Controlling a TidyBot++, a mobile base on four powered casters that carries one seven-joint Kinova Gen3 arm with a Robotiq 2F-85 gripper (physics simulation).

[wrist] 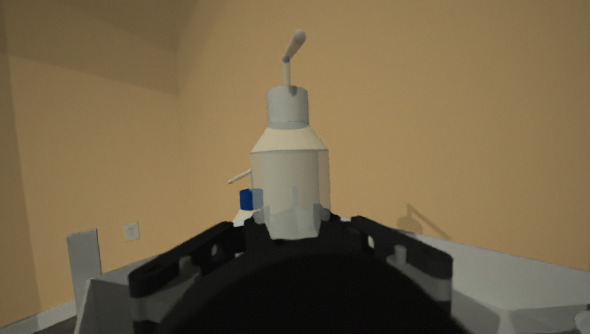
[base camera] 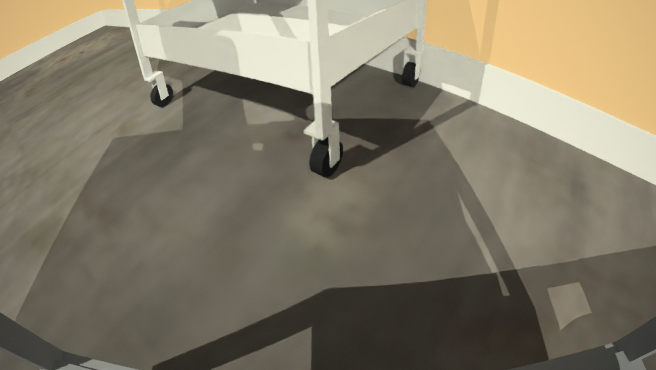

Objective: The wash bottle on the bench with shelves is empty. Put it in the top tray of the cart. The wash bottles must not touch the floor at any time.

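My gripper is shut on the wash bottle, a pale see-through bottle with a grey cap and a bent spout. It stands upright between the fingers; its lower end is partly hidden by them. The white cart stands ahead in the base view, where its lower tray, legs and wheels show. In the wrist view, walls of the top tray show on both sides of the gripper. The tray floor under the bottle is hidden, so I cannot tell whether the bottle touches it.
A second bottle with a blue cap is partly hidden behind the held one. A pale upright post rises at the left. A rounded pale thing shows at the right edge. Orange walls stand behind the cart, with a white baseboard.
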